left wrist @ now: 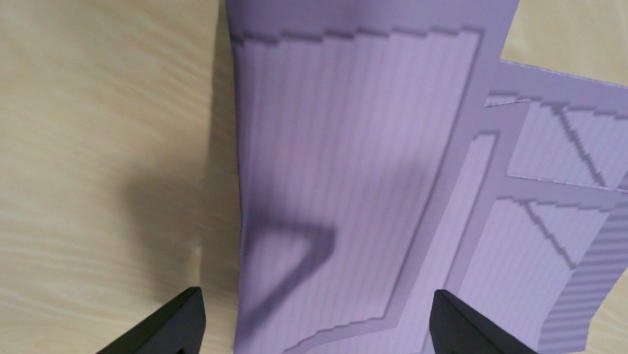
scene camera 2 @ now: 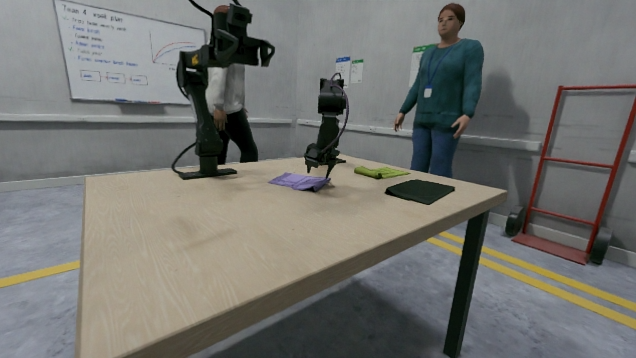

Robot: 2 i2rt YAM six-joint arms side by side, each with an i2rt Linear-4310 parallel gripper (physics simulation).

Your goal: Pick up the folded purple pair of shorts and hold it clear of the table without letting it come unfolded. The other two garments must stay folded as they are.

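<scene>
The folded purple shorts point(scene camera 2: 295, 182) point(left wrist: 345, 130) lie flat on the table, layers stacked with the edges showing. My left gripper point(scene camera 2: 318, 173) point(left wrist: 317, 304) is partly open, pointing down low at the shorts' right end in scene camera 2. In the left wrist view, one fingertip is over bare wood beside the shorts' left edge and the other over the cloth; whether they touch it I cannot tell. My right gripper point(scene camera 2: 269, 53) is open, high above the table at the left. A folded lime-green garment point(scene camera 2: 381, 172) and a folded dark green garment point(scene camera 2: 421, 191) lie to the right.
The wooden table point(scene camera 2: 200, 260) carries all three garments. The right arm's base point(scene camera 2: 207, 173) stands at its back left edge. Two people stand behind the table, and a red hand truck point(scene camera 2: 577, 162) stands on the floor at the right.
</scene>
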